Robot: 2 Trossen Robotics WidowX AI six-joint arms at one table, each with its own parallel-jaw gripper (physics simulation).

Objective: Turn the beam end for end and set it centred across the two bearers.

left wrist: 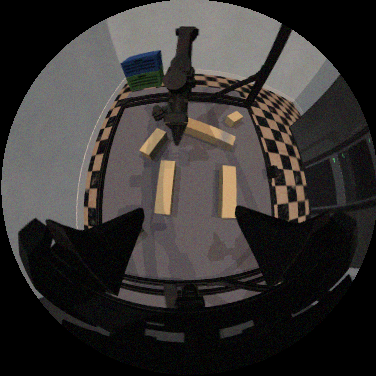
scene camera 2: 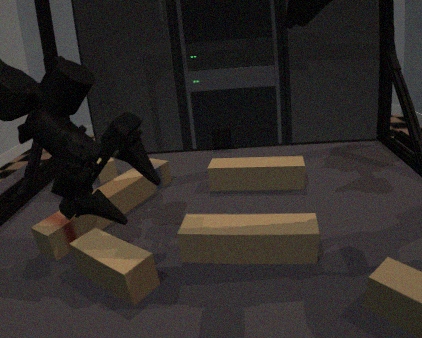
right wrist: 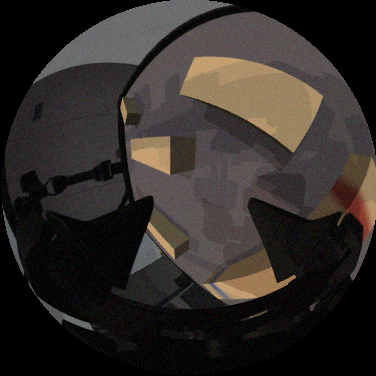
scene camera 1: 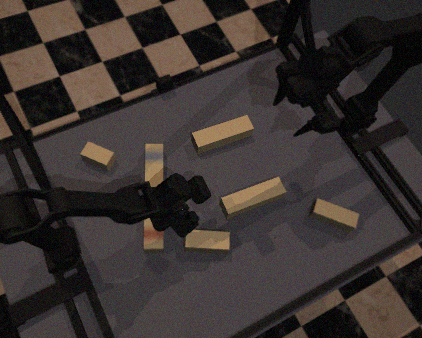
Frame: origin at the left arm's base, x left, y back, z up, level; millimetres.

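Seen in the pictures: left gripper, fingertip midpoint: (left wrist: 189,211) (scene camera 2: 292,26) (right wrist: 49,206) (scene camera 1: 284,120); right gripper, fingertip midpoint: (left wrist: 177,142) (scene camera 2: 142,204) (right wrist: 202,201) (scene camera 1: 198,203); left arm's base at its link origin: (left wrist: 189,289) (right wrist: 122,166) (scene camera 1: 350,125); right arm's base at its link origin: (scene camera 1: 64,259).
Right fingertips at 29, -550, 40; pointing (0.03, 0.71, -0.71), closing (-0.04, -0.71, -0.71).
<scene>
Offsets run from my right fingertips to a thing's top centre, as dx, dy, dz.
The long wooden beam @(-81, -92, -12) (scene camera 1: 154,170) (scene camera 2: 131,191) (left wrist: 210,134) (right wrist: 357,192) lies on the table, with a blue band near its far end and a red band near its near end. Two parallel wooden bearers lie apart to its right in scene camera 1: the far bearer @(-171, +172, -12) (scene camera 1: 222,134) (scene camera 2: 256,175) (left wrist: 228,192) (right wrist: 172,234) and the near bearer @(+44, +153, -12) (scene camera 1: 253,196) (scene camera 2: 248,240) (left wrist: 165,187) (right wrist: 152,154). My right gripper (scene camera 1: 194,206) (scene camera 2: 141,202) (right wrist: 202,201) is open and empty beside the beam, its arm hiding the beam's middle. My left gripper (scene camera 1: 286,119) (left wrist: 189,211) is open, empty and raised beyond the bearers.
Short wooden blocks lie around: one @(+97, -22, -9) (scene camera 1: 207,240) (scene camera 2: 112,270) (left wrist: 153,144) (right wrist: 255,100) near the beam's red end, one @(-260, -181, -15) (scene camera 1: 97,154) (left wrist: 233,118) past its blue end, and one @(+189, +333, -15) (scene camera 1: 335,213) (scene camera 2: 400,285) at the right. Dark rails edge the table.
</scene>
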